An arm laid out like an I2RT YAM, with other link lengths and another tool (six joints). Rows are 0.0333 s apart.
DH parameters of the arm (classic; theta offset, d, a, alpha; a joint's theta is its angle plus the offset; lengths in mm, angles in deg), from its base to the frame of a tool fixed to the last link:
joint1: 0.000 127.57 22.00 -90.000
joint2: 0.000 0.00 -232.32 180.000
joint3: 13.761 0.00 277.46 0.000
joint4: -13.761 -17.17 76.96 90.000
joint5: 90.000 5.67 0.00 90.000
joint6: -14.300 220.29 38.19 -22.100
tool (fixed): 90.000 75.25 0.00 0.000
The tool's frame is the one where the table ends.
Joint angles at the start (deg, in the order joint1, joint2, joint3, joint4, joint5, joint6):
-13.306, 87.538, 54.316, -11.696, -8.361, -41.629
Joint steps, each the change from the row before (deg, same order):
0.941, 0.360, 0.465, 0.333, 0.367, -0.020
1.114, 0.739, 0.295, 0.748, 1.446, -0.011
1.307, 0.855, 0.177, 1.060, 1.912, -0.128
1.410, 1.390, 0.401, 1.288, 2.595, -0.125
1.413, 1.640, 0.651, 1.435, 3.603, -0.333
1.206, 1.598, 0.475, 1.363, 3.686, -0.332
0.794, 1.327, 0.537, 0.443, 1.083, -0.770
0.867, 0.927, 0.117, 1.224, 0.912, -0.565
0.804, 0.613, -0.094, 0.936, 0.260, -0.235
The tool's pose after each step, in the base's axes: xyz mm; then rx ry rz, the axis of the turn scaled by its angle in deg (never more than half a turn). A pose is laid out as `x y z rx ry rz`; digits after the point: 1 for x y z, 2 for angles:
536.7 -104.3 15.5 -52.97 144.61 -37.21
540.6 -101.7 15.1 -53.39 144.37 -38.61
544.7 -99.6 14.4 -53.84 144.07 -40.58
549.4 -99.9 12.3 -54.03 144.05 -43.22
554.3 -104.9 11.8 -53.72 144.19 -47.19
557.1 -111.8 10.5 -53.14 144.57 -51.24
559.9 -109.3 6.3 -54.51 144.38 -52.63
564.4 -105.4 5.4 -55.33 143.51 -53.94
567.5 -98.8 3.5 -56.21 142.73 -54.24

